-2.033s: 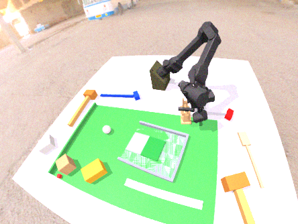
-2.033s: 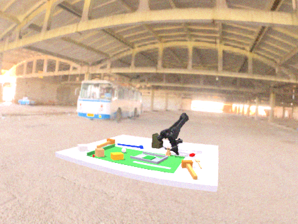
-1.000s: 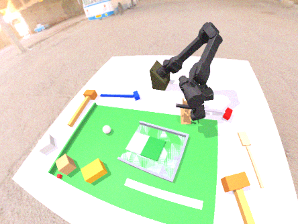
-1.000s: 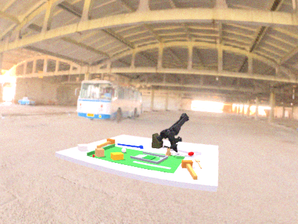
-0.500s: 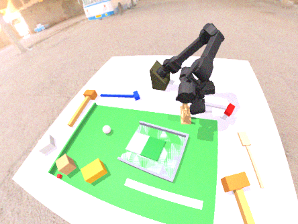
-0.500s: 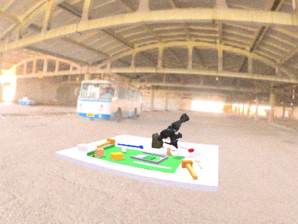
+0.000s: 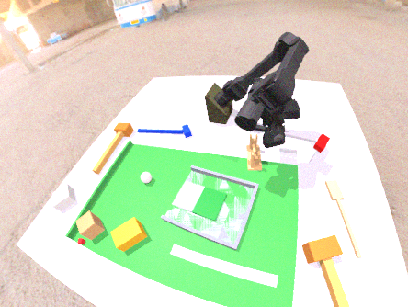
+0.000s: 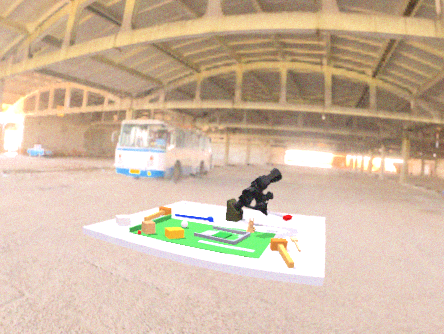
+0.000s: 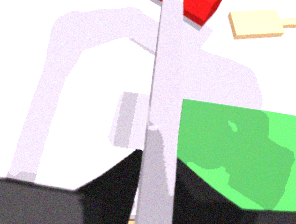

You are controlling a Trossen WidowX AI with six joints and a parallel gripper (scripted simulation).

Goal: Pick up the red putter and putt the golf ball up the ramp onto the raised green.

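Right now my gripper tip is 20 mm to the right of the red putter and 20 mm below it. The rest, counted from my gripper tip: white strip: 420 mm ahead, 60 mm to the right, 100 mm below; wooden stand: 30 mm ahead, 90 mm to the right, 70 mm below; cream paddle: 140 mm ahead, 240 mm to the left, 100 mm below.
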